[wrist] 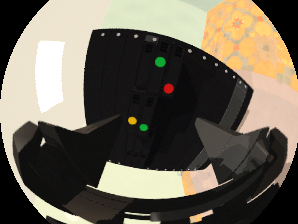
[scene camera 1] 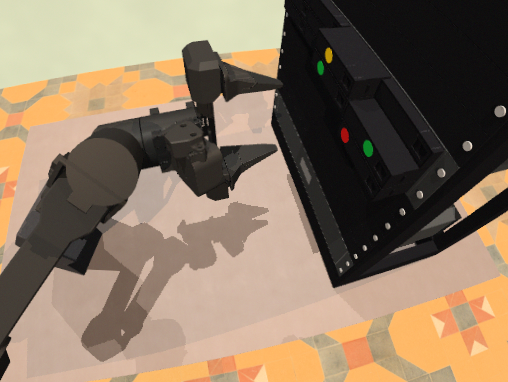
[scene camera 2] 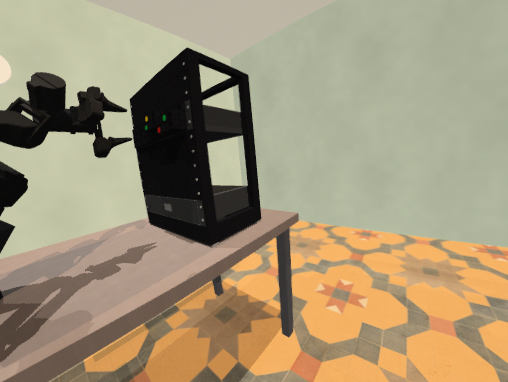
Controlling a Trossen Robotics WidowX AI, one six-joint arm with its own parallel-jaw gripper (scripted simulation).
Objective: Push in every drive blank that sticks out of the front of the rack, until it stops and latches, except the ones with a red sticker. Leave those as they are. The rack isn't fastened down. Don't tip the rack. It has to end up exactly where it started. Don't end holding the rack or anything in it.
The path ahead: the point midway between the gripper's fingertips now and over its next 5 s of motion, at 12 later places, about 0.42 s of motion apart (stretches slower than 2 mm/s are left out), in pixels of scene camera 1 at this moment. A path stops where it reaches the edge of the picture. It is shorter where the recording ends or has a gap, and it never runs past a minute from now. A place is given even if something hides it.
The gripper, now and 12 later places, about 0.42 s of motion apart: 279, 118; 279, 119; 279, 119; 279, 119; 280, 113; 283, 98; 284, 83; 287, 72; 289, 66; 289, 66; 290, 68; 293, 75; 297, 90
